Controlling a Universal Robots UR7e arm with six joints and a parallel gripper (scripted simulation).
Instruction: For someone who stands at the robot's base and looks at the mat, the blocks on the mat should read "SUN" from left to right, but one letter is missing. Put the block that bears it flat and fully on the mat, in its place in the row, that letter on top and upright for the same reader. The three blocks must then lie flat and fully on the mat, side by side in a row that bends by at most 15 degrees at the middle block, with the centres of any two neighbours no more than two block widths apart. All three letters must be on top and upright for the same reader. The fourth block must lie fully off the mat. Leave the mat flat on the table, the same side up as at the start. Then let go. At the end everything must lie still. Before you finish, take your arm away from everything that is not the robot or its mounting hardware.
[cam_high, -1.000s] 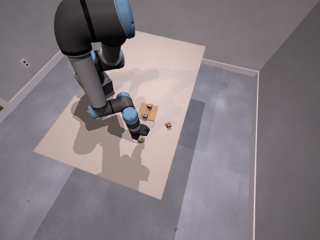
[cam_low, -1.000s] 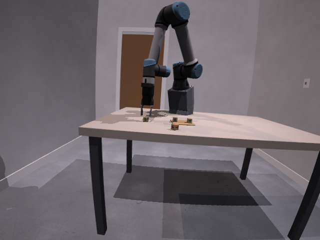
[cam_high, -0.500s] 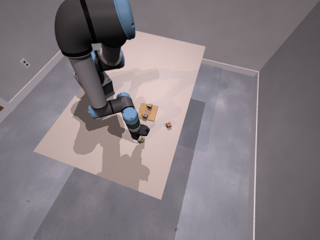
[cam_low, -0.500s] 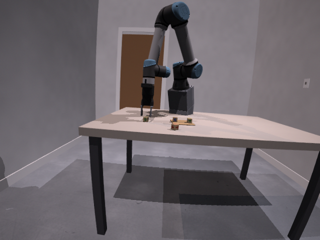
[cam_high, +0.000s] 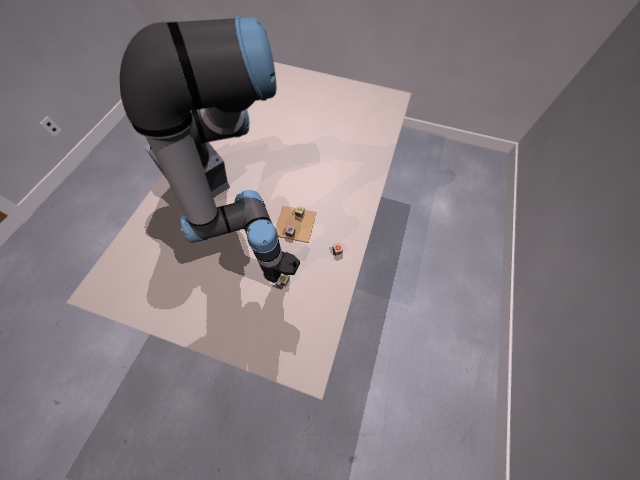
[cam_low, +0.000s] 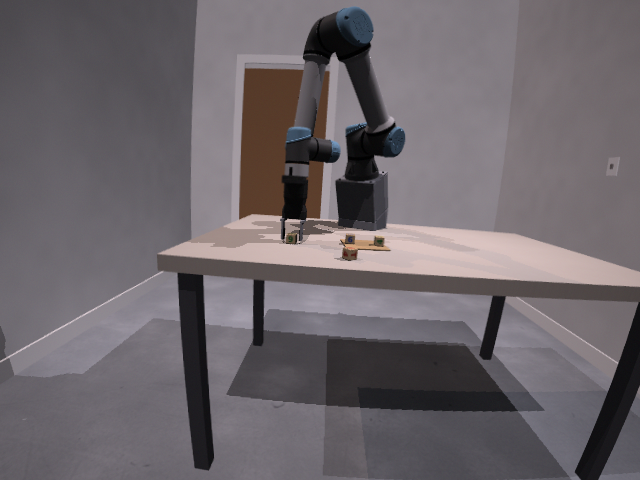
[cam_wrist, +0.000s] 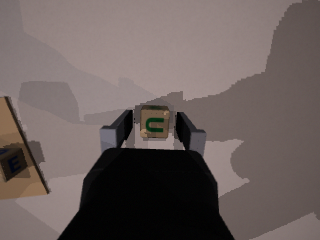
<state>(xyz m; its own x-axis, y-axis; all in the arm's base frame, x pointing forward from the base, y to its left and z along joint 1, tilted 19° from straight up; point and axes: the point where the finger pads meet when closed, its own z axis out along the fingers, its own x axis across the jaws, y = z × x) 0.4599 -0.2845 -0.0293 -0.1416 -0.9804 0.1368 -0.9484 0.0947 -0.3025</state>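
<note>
The tan mat lies 30 mm behind my hand, 240 mm to the left of it and 30 mm below it. From my hand the other things lie so: N block (30 mm behind, 190 mm to the left, 10 mm below).
</note>
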